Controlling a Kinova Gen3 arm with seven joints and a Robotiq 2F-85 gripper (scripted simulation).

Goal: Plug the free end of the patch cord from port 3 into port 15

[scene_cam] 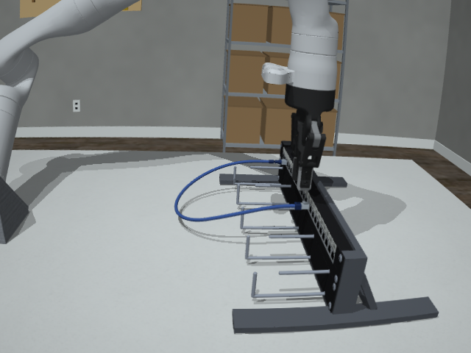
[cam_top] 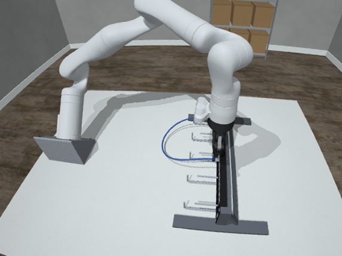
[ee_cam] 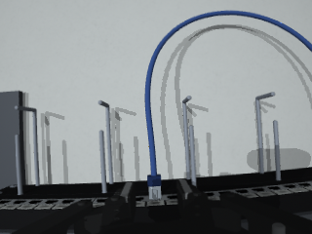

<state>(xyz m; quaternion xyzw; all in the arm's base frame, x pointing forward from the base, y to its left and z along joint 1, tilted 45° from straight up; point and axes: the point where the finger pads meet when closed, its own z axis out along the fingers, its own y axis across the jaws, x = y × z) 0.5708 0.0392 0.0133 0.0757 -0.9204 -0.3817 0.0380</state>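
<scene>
Right now the plug is 5 cm below my hand and 1 cm ahead of it.
</scene>
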